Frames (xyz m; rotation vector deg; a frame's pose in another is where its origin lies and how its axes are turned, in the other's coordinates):
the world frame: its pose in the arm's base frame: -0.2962 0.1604 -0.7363 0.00 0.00 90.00
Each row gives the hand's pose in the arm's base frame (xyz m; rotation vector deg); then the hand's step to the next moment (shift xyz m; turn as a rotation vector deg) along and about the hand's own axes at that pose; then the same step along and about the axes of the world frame.
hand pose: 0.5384 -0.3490 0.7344 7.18 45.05 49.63
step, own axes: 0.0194 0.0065 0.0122 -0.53 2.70 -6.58
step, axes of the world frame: 0.0208 -0.0116 0.0003 0.05 6.30 -3.34
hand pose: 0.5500 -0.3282 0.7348 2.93 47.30 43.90
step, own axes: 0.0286 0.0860 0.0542 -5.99 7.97 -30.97
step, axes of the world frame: 0.0945 0.0021 0.0471 -5.46 28.35 -15.00
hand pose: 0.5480 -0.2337 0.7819 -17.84 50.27 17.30
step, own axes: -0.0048 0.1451 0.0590 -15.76 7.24 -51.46
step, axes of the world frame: 0.1547 0.0170 0.0186 -15.31 48.31 -19.50
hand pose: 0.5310 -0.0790 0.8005 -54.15 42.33 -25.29
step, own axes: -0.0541 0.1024 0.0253 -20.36 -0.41 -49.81
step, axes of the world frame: 0.1025 0.0153 -0.0575 -15.48 50.42 -10.68
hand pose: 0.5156 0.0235 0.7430 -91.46 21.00 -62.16
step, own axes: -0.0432 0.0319 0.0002 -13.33 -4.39 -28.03
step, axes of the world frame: 0.0205 0.0132 -0.0479 -5.97 30.61 -3.13
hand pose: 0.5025 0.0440 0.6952 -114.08 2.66 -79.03
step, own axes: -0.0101 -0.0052 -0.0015 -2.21 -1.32 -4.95
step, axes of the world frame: 0.0072 0.0074 -0.0050 -0.70 5.53 -0.13
